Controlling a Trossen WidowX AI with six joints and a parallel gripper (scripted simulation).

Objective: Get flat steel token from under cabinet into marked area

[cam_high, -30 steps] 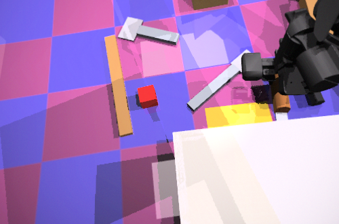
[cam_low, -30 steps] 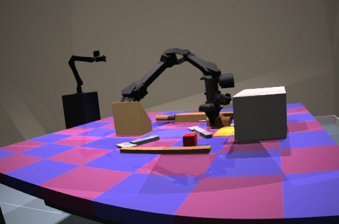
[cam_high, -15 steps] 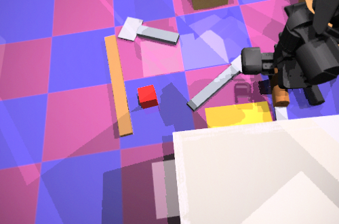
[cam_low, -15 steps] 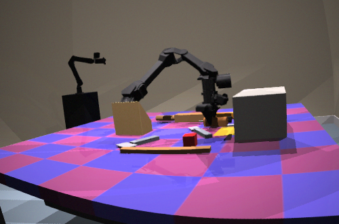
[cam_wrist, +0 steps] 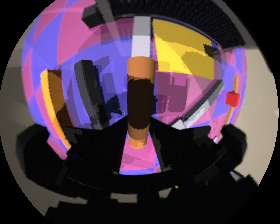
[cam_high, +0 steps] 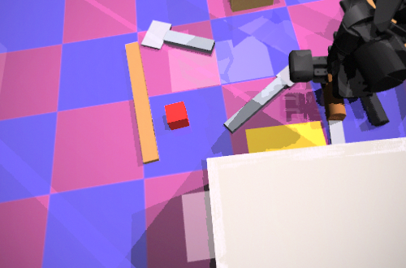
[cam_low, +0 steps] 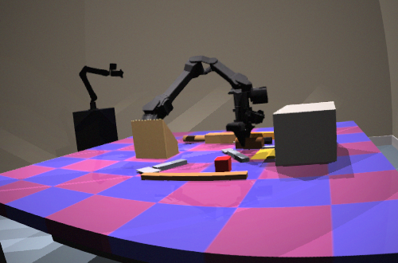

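The black screwdriver lies 60 mm to the left of my gripper tip and 10 mm ahead of it. The rest, counted from my gripper tip: wooden block: 180 mm behind, 160 mm to the left, 10 mm above; then grey paddle-ended bar: 110 mm to the right, 30 mm behind; then flat steel token: 280 mm ahead, 110 mm to the right.
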